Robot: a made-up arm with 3 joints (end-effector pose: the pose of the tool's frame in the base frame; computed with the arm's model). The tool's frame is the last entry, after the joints. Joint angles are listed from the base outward.
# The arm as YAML. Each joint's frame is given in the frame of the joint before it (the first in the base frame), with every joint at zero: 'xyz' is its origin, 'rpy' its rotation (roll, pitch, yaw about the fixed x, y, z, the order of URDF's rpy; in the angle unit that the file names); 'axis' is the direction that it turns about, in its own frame. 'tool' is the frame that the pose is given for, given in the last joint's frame.
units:
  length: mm
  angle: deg
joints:
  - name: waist
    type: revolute
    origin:
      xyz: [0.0, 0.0, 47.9]
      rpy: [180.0, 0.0, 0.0]
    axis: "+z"
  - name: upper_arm
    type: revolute
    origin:
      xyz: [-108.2, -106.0, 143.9]
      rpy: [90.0, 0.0, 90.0]
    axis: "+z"
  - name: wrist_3
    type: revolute
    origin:
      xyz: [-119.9, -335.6, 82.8]
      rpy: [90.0, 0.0, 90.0]
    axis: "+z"
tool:
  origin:
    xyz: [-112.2, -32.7, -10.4]
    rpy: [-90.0, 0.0, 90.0]
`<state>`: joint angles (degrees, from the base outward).
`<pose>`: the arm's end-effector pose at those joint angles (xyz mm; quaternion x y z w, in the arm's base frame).
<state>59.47 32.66 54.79</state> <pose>-56.9 124.2 288.8 -0.0022 -0.5072 -0.5349 0.6757</pose>
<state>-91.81 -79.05 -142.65</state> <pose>-394.1 56.2 -173.4 -0.6666 0.3621 -0.2422 0.6049</pose>
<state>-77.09 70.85 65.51</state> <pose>147.9 -178.6 142.7 0.6560 -0.0411 0.1818 0.7314</pose>
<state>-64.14 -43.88 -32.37</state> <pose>-456.2 229.0 136.5 -0.4413 0.0286 0.3847 0.8102</pose>
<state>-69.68 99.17 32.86</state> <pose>262.1 -218.3 -33.0 0.7041 0.2667 0.1785 0.6334</pose>
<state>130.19 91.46 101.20</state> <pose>-53.4 214.1 27.1 0.2978 0.6394 0.6349 0.3153</pose>
